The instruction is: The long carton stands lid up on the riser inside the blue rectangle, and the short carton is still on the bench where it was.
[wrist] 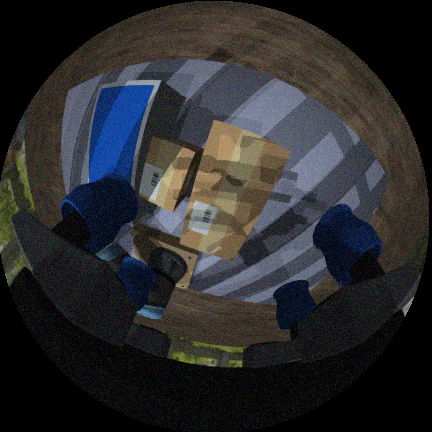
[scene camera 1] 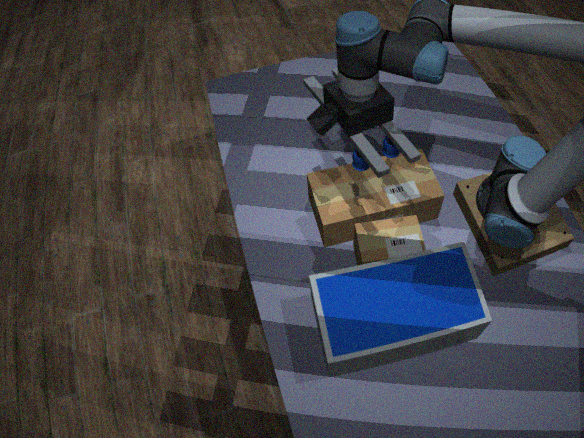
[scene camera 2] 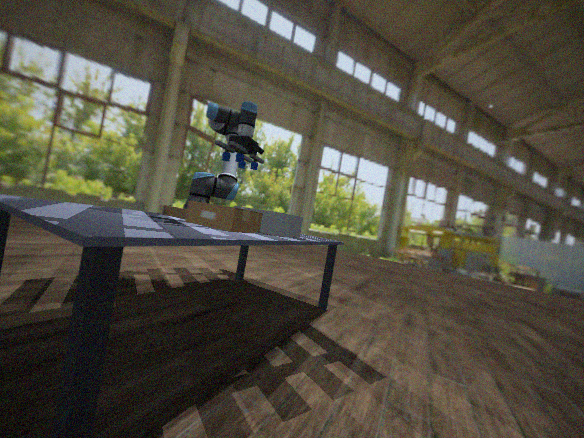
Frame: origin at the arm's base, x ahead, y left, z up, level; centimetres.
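Seen in the pictures: hand, tool point: (wrist: pixel 221 260) (scene camera 2: pixel 240 164); arm's base, link origin: (wrist: pixel 168 261).
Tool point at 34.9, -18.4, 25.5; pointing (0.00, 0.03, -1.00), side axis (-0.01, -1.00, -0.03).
Offsets run from my tool point to a thing's top centre, as dx, dy, dz.
The long carton @[-5.6, +0.1, -20.4] (scene camera 1: pixel 365 192) (scene camera 2: pixel 225 220) (wrist: pixel 230 185) lies flat on the bench, its barcode label facing up. The short carton @[-0.7, +14.4, -20.4] (scene camera 1: pixel 380 230) (wrist: pixel 167 172) stands on the bench between it and the riser, and its lower part is hidden by the riser in scene camera 1. The grey-sided riser @[+5.3, +29.2, -18.7] (scene camera 1: pixel 415 347) (scene camera 2: pixel 281 225) (wrist: pixel 162 115) has the blue rectangle @[+5.3, +29.2, -18.7] (scene camera 1: pixel 390 305) (wrist: pixel 120 125) on top, with no carton on it. My gripper (scene camera 1: pixel 361 122) (scene camera 2: pixel 240 160) (wrist: pixel 220 260) is open. Its blue cups hang above the long carton's level, apart from it and holding nothing.
The bench (scene camera 1: pixel 270 215) (scene camera 2: pixel 105 239) is crossed by striped shadows. The arm's base stands on a wooden plate (scene camera 1: pixel 467 200) (wrist: pixel 191 265) beside the cartons. The bench edge drops to a wooden floor (scene camera 1: pixel 125 200) (scene camera 2: pixel 425 350).
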